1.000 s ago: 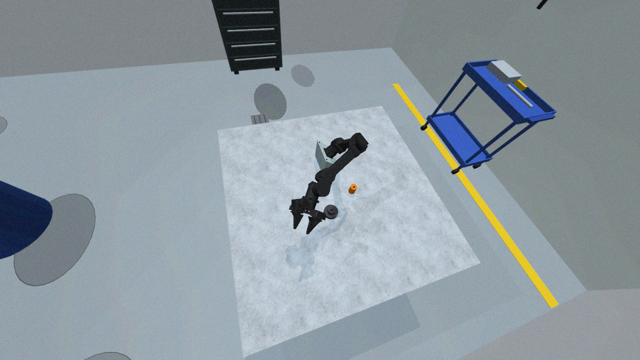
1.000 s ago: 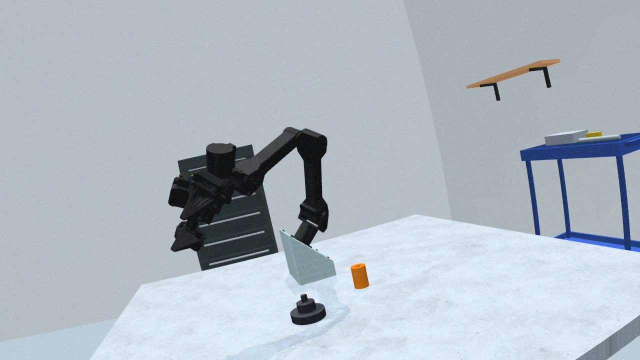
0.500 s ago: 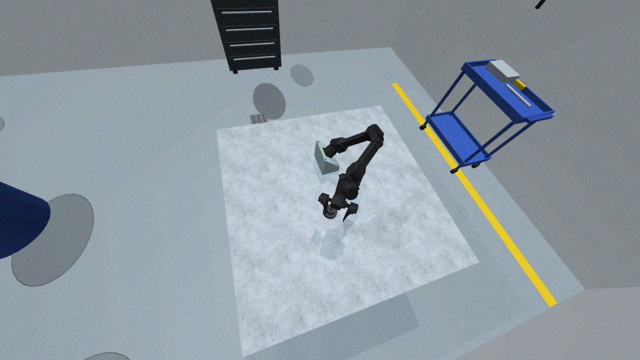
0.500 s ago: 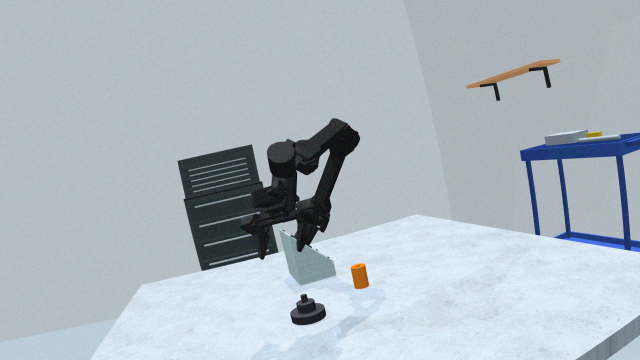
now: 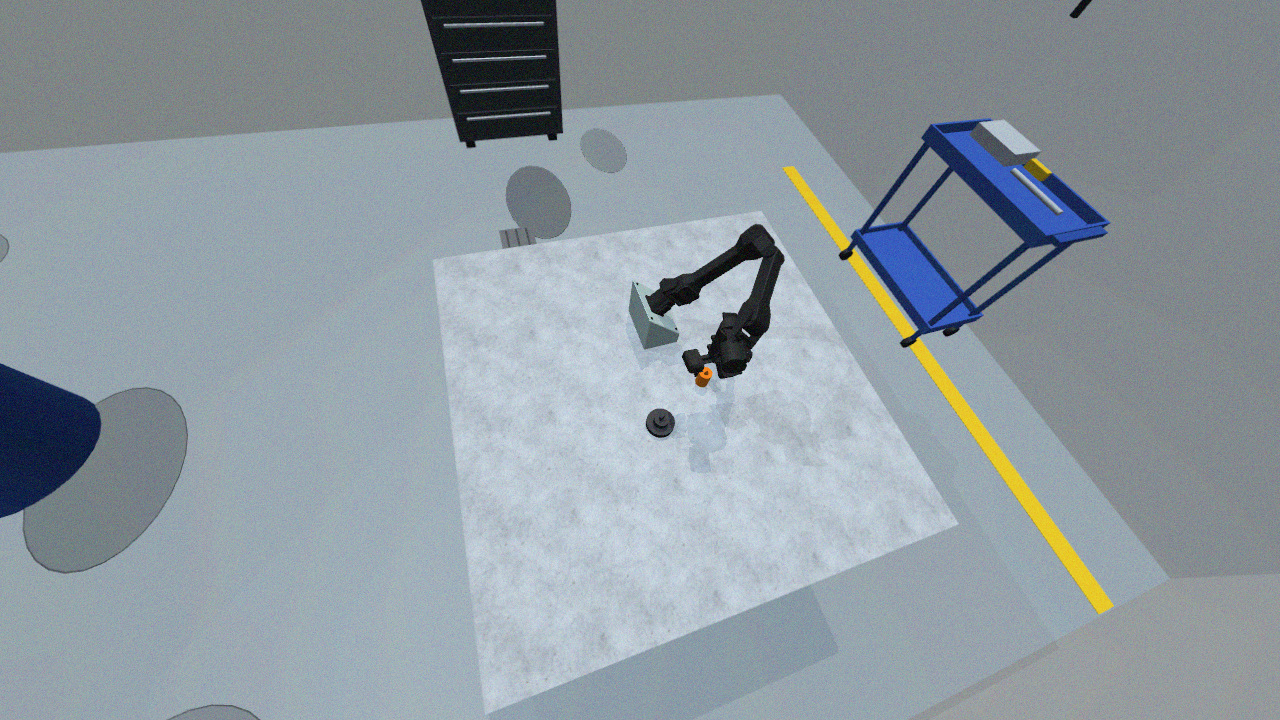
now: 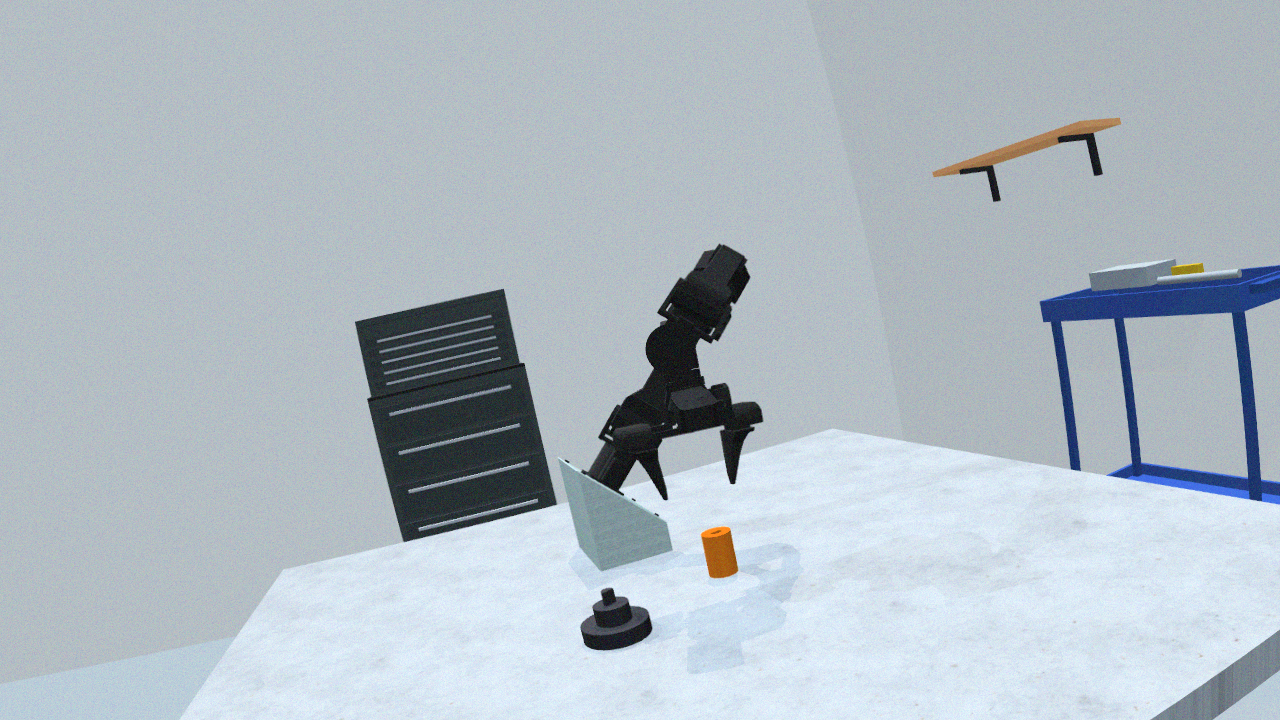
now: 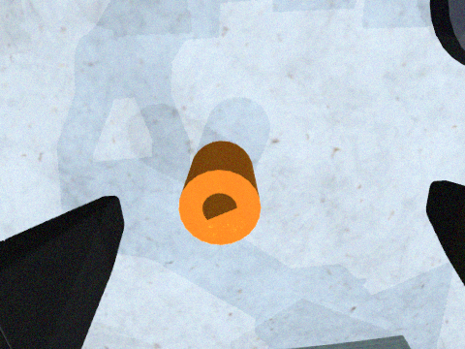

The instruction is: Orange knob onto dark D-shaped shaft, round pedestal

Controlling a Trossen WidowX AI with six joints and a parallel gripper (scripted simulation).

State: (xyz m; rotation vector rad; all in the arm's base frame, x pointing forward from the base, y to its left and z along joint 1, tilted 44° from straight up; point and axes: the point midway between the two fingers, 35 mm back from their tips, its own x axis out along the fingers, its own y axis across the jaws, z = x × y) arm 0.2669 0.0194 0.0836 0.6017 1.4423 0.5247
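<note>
Now: gripper tip 30 mm past the orange knob, 20 mm to the right of it and 100 mm above it. Round my gripper tip: dark round pedestal (60 mm ahead, 160 mm to the right, 100 mm below).
</note>
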